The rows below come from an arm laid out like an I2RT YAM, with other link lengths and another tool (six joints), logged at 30 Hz.
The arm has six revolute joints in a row. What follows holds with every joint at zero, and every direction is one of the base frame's. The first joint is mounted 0.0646 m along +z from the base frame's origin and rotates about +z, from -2.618 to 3.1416 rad. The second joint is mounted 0.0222 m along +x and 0.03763 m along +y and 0.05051 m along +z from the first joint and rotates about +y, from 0 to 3.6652 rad. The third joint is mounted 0.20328 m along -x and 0.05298 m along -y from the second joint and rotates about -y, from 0 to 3.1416 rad. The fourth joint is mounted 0.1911 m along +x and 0.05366 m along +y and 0.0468 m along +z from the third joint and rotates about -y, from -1.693 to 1.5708 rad. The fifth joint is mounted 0.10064 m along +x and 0.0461 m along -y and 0.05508 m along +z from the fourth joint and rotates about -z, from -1.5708 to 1.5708 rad. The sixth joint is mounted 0.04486 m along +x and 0.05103 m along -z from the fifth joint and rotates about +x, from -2.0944 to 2.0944 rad. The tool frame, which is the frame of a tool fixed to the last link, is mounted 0.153 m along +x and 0.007 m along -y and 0.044 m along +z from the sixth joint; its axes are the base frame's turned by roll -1.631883, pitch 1.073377 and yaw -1.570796 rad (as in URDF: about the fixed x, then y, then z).
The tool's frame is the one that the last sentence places.
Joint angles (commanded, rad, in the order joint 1, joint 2, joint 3, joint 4, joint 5, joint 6), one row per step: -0.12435, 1.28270, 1.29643, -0.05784, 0.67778, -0.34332; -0.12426, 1.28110, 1.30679, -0.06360, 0.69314, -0.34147; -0.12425, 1.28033, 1.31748, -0.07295, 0.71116, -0.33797; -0.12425, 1.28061, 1.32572, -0.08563, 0.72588, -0.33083; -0.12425, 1.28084, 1.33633, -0.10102, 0.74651, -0.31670; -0.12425, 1.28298, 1.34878, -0.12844, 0.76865, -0.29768; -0.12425, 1.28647, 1.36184, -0.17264, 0.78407, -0.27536; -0.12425, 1.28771, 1.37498, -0.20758, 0.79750, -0.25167; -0.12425, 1.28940, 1.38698, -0.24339, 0.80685, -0.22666; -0.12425, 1.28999, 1.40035, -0.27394, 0.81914, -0.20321; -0.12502, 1.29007, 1.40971, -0.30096, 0.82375, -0.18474; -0.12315, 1.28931, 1.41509, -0.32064, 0.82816, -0.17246; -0.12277, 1.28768, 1.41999, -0.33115, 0.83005, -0.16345; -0.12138, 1.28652, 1.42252, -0.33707, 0.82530, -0.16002; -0.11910, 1.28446, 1.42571, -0.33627, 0.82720, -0.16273; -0.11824, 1.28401, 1.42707, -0.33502, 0.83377, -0.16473; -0.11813, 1.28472, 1.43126, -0.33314, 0.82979, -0.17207; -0.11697, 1.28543, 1.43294, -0.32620, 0.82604, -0.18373; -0.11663, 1.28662, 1.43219, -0.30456, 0.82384, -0.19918
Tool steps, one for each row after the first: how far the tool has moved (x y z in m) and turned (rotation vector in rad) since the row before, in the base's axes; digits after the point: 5 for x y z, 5 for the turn. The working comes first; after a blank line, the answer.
Tool pose at each row, in the base's axes (x y z in m, rotation vector in rad; the steps are taken from these numbers as rounded here): 0.39788, -0.17617, 0.39576, -0.09303, 1.80296, -1.21106; 0.39459, -0.17823, 0.39965, -0.07483, 1.80017, -1.22080; 0.39113, -0.18075, 0.40244, -0.05499, 1.80130, -1.23148; 0.38860, -0.18296, 0.40288, -0.03855, 1.80708, -1.23755; 0.38479, -0.18610, 0.40381, -0.01100, 1.81230, -1.24314; 0.38127, -0.18958, 0.40189, 0.01553, 1.82719, -1.24778; 0.37926, -0.19230, 0.39561, 0.02960, 1.85570, -1.24754; 0.37639, -0.19461, 0.39261, 0.04969, 1.87220, -1.24427; 0.37415, -0.19643, 0.38874, 0.06631, 1.88964, -1.23773; 0.37088, -0.19845, 0.38727, 0.08836, 1.90018, -1.23414; 0.36886, -0.19970, 0.38495, 0.10028, 1.91141, -1.22850; 0.36758, -0.19977, 0.38298, 0.10619, 1.92009, -1.22468; 0.36627, -0.19999, 0.38325, 0.11350, 1.92095, -1.22058; 0.36669, -0.19896, 0.38321, 0.11013, 1.92146, -1.21371; 0.36615, -0.19818, 0.38554, 0.11019, 1.91642, -1.21469; 0.36513, -0.19855, 0.38675, 0.11465, 1.91443, -1.22049; 0.36590, -0.19784, 0.38855, 0.10738, 1.91156, -1.22119; 0.36716, -0.19668, 0.39049, 0.09674, 1.90747, -1.22397; 0.36833, -0.19591, 0.39478, 0.09111, 1.89377, -1.22947

-0.00329, -0.00206, 0.00389, -0.00011, -0.00741, -0.01532; -0.00346, -0.00252, 0.00279, 0.00144, -0.00458, -0.01809; -0.00253, -0.00221, 0.00044, 0.00477, -0.00058, -0.01492; -0.00381, -0.00314, 0.00093, 0.00895, -0.00564, -0.02106; -0.00352, -0.00348, -0.00192, 0.01301, 0.00244, -0.02285; -0.00201, -0.00272, -0.00628, 0.01688, 0.01704, -0.01664; -0.00287, -0.00231, -0.00300, 0.01575, 0.00427, -0.01516; -0.00224, -0.00182, -0.00387, 0.01681, 0.00548, -0.01157; -0.00327, -0.00202, -0.00147, 0.01401, -0.00101, -0.01463; -0.00202, -0.00125, -0.00232, 0.01204, 0.00275, -0.00747; -0.00128, -0.00007, -0.00197, 0.00785, 0.00356, -0.00402; -0.00131, -0.00022, 0.00027, 0.00524, -0.00333, -0.00266; 0.00042, 0.00103, -0.00004, 0.00316, -0.00068, 0.00559; -0.00054, 0.00078, 0.00233, -0.00265, -0.00377, 0.00078; -0.00102, -0.00037, 0.00121, -0.00276, -0.00127, -0.00533; 0.00077, 0.00071, 0.00180, -0.00407, 0.00055, 0.00495; 0.00126, 0.00116, 0.00194, -0.00695, 0.00151, 0.00628; 0.00117, 0.00077, 0.00429, -0.01087, -0.00713, 0.00427
